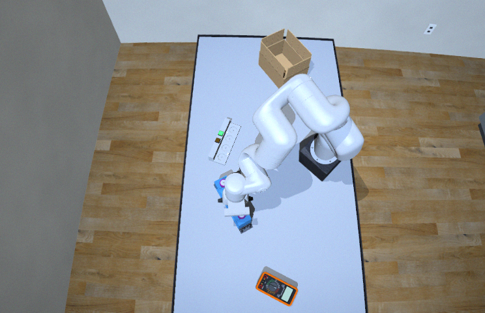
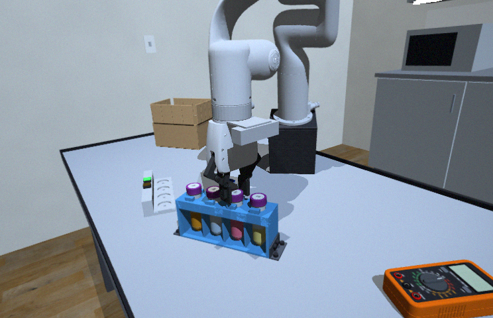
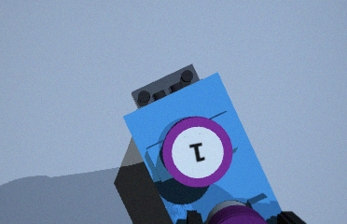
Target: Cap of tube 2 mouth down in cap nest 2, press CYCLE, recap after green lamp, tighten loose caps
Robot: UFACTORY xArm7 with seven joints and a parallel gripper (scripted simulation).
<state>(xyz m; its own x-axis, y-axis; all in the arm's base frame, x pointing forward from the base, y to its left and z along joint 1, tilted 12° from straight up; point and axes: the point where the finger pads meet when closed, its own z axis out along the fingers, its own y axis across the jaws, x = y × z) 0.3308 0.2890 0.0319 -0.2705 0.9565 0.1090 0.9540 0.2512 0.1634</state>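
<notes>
Right now the purple cap marked 2 is 10 mm below my hand. Round my hand: cap 3 (30 mm ahead, 40 mm to the right, 20 mm below); then cap marked 1 (30 mm behind, 40 mm to the left, 20 mm below); then cap 4 (70 mm ahead, 80 mm to the right, 20 mm below).
</notes>
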